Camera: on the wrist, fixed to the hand. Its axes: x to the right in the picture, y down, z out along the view.
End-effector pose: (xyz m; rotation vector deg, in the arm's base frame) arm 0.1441 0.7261 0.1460 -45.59 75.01 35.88
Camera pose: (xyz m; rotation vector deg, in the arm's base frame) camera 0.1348 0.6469 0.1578 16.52 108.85 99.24
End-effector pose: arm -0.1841 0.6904 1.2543 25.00 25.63 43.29
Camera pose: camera -0.2042 0.6705 1.1788 39.08 9.89 127.09
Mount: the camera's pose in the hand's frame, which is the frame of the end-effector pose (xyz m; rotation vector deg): -0.0104 -0.0415 -0.0683 -1.11 7.64 84.52
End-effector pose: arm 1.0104 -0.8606 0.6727 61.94 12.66 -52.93
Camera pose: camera 0.9916 -0.8046 0.6179 54.85 -25.29 27.17
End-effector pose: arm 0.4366 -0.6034 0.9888 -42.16 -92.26 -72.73
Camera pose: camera 0.4249 -0.6796 0.9653 -80.09 -31.54 -11.86
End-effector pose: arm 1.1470 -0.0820 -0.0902 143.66 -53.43 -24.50
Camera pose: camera 1.1908 -0.0273 -0.0504 68.57 -128.55 12.58
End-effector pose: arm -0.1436 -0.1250 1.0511 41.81 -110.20 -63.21
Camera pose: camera -0.0765 -0.1654 1.0322 -35.95 -95.07 -6.04
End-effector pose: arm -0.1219 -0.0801 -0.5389 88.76 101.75 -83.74
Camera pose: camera -0.1319 -0.0212 -0.4848 121.58 15.77 -31.22
